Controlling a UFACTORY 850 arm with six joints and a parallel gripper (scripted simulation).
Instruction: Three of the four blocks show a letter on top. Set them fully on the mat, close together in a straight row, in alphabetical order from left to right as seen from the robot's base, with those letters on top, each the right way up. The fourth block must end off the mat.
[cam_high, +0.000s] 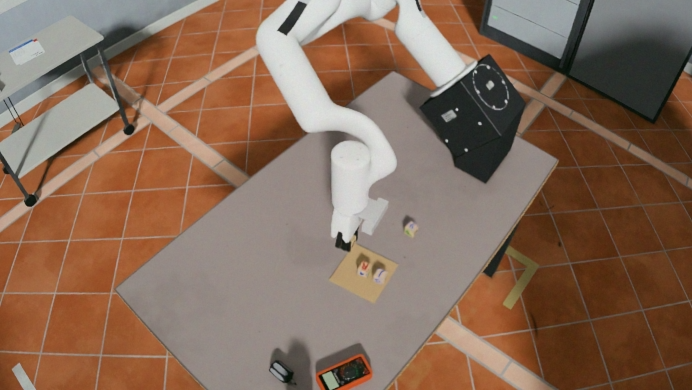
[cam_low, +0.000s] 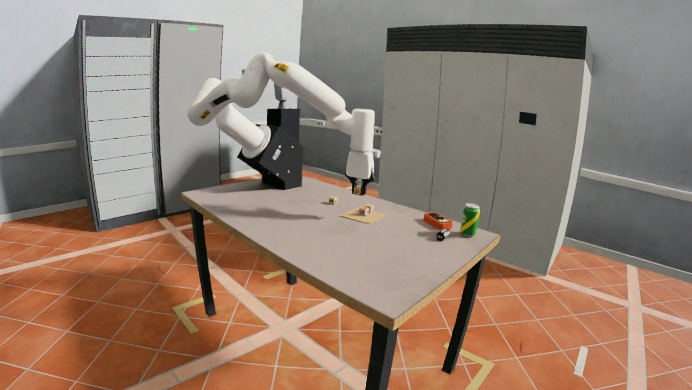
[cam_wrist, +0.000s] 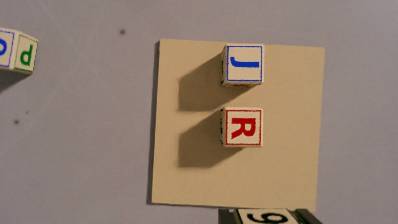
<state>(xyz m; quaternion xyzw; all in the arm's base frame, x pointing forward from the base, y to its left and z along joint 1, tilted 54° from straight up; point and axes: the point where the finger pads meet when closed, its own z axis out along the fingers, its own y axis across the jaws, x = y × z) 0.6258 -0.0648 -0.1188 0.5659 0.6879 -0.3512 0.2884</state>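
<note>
Now: the tan mat 12 cm below my hand, 5 cm to the left of it and 1 cm behind it. Round my hand: green can: 42 cm ahead, 18 cm to the left, 6 cm below; then orange multimeter: 27 cm ahead, 20 cm to the left, 11 cm below; then small black device: 36 cm ahead, 11 cm below, 8 cm to the left.
</note>
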